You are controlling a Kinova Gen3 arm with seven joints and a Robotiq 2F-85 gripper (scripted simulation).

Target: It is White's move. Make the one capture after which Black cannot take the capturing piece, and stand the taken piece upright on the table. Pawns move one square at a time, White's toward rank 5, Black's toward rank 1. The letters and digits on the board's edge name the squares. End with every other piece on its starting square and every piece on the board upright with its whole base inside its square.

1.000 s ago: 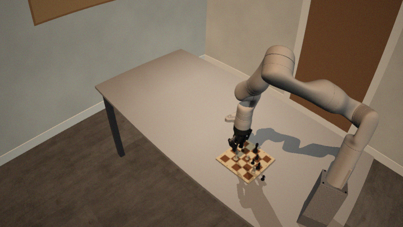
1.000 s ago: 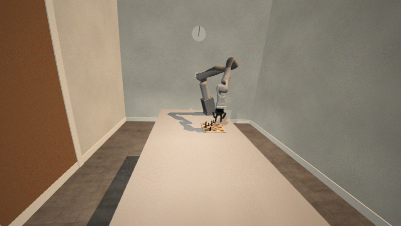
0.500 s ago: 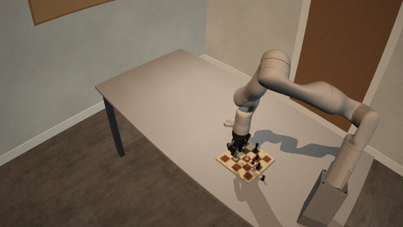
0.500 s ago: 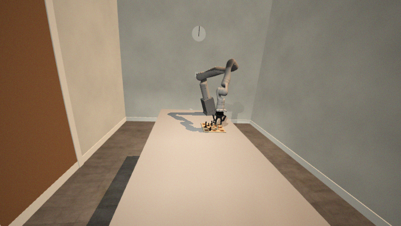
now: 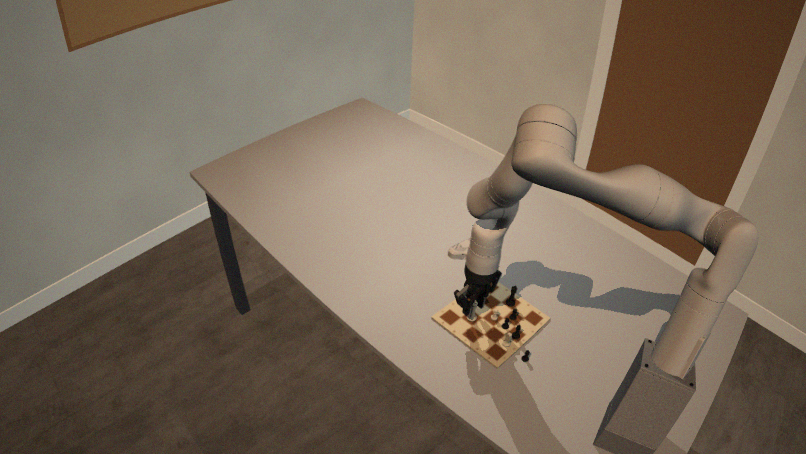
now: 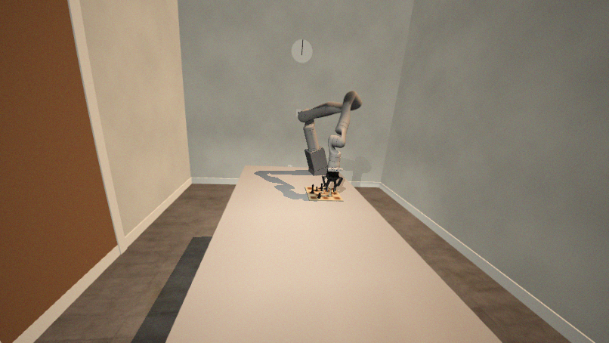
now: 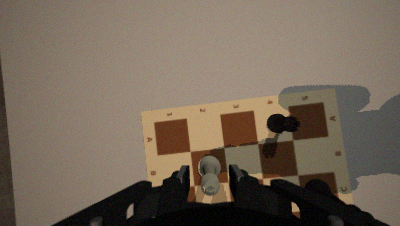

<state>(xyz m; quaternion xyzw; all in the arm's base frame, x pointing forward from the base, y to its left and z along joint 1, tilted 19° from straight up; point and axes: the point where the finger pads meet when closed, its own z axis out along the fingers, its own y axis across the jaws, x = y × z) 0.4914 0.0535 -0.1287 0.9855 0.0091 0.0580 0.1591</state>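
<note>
The white piece lies 1 cm below my hand. Also, from my hand: small chessboard 5 cm below, 4 cm to the right, 3 cm behind; then white pawn 5 cm to the right, 4 cm behind, 3 cm below; then tall black piece 12 cm to the right, 3 cm behind, 1 cm below.
</note>
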